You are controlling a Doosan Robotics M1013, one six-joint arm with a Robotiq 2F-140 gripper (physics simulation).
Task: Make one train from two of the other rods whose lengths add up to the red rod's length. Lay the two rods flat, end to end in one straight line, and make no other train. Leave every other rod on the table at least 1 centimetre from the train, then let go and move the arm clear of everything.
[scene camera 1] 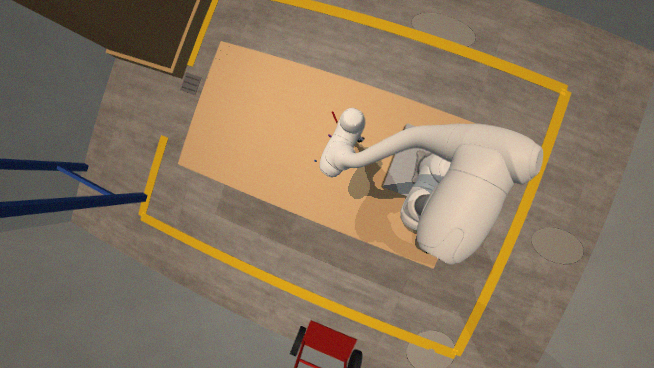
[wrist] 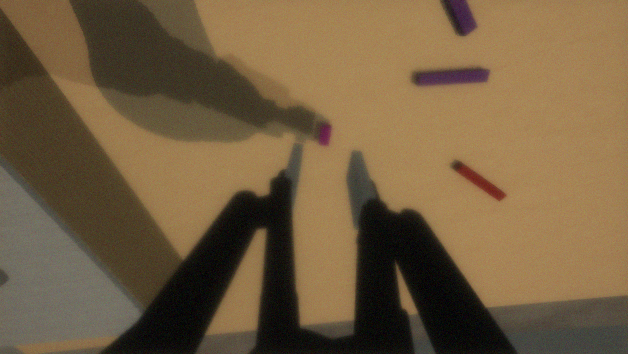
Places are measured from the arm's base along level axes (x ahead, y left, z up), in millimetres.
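Pixels of known places: gripper, between the fingertips: (wrist: 325, 161).
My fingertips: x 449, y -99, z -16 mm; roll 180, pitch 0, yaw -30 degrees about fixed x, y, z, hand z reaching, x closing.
Note:
Ahead of a thing's pixels: the offset from my fingertips to its middle. "spot": to the spot under its first point. Level surfaces: height alone.
The gripper (wrist: 327, 149) is open in the wrist view, its fingertips apart. A small magenta rod {dx +1, dy +2, dz -60 mm} (wrist: 325, 134) shows at the fingertips, in the gap and not gripped; whether it touches the table is hard to tell. A purple rod {dx +127, dy +8, dz -60 mm} (wrist: 452, 77) lies to the right in the wrist view, and another purple rod {spot: dx +140, dy +52, dz -55 mm} (wrist: 462, 17) is cut off by the top edge. The red rod {dx +139, dy -117, dz -60 mm} (wrist: 480, 181) (scene camera 1: 334, 117) lies apart from them, partly under the arm in the scene view. A purple end {spot: dx +147, dy +0, dz -55 mm} (scene camera 1: 329, 135) and a tiny blue piece {dx +206, dy +164, dz -60 mm} (scene camera 1: 315, 160) show beside the arm, which hides the fingertips there.
The tan table {dz -65 mm} (scene camera 1: 250, 110) (wrist: 560, 125) carries a grey plate (scene camera 1: 398, 172) (wrist: 45, 245) near the arm's base. The arm (scene camera 1: 470, 185) spans the table's right part. A dark cabinet (scene camera 1: 145, 25), a blue frame (scene camera 1: 75, 202) and a red cart (scene camera 1: 327, 340) stand off the table.

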